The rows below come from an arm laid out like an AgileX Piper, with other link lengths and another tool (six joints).
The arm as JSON. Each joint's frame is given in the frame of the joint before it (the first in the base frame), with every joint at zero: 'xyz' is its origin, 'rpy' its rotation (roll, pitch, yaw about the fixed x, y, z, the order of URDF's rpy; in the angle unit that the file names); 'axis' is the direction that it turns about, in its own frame. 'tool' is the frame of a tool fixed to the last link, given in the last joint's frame.
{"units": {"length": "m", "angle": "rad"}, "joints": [
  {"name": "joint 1", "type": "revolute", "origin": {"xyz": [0.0, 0.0, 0.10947], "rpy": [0.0, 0.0, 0.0]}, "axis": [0.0, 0.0, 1.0]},
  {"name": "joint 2", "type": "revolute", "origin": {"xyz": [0.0, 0.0, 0.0], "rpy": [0.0, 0.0, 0.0]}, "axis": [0.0, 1.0, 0.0]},
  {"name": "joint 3", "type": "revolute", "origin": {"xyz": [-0.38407, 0.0, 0.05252], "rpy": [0.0, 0.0, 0.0]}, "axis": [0.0, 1.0, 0.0]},
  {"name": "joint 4", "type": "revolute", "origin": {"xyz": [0.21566, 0.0, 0.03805], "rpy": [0.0, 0.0, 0.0]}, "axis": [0.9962, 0.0, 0.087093]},
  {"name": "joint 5", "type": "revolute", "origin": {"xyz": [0.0, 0.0, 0.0], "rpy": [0.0, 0.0, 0.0]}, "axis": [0.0, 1.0, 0.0]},
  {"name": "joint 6", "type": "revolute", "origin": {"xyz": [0.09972, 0.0, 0.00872], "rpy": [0.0, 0.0, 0.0]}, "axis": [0.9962, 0.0, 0.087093]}
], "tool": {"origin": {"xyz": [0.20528, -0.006, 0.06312], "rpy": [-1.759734, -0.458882, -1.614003]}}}
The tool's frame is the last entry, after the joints.
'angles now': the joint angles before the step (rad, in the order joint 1, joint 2, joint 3, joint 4, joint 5, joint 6). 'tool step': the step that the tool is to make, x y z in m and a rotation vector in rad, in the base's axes. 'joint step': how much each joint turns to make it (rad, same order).
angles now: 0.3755 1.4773 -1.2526 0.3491 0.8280 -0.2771
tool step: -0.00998 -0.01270 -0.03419 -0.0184 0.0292 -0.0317
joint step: 0.0000 -0.0148 0.1377 0.0000 -0.0947 -0.0001
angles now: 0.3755 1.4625 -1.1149 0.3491 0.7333 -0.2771
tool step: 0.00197 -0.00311 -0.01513 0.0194 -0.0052 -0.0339
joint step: 0.0001 0.0000 0.0875 0.0380 -0.1027 -0.0159
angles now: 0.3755 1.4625 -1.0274 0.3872 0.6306 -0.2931
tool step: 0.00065 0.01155 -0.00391 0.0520 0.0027 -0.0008
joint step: 0.0001 0.0112 0.0396 0.1107 -0.0536 -0.0782
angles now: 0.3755 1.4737 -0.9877 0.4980 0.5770 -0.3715
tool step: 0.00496 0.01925 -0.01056 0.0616 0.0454 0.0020
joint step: 0.0000 0.0513 0.0019 0.1370 -0.0109 -0.0838
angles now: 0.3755 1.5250 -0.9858 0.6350 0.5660 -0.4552
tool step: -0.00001 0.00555 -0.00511 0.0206 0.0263 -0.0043
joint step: 0.0000 0.0170 0.0001 0.0390 0.0053 -0.0135
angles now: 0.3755 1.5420 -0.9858 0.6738 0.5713 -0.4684
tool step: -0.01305 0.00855 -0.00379 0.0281 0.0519 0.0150
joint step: 0.0000 0.0020 0.0000 0.0380 0.0493 -0.0054
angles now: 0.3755 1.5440 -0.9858 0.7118 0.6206 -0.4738
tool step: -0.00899 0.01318 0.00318 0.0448 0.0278 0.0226
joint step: 0.0000 0.0035 0.0000 0.0738 0.0341 -0.0471
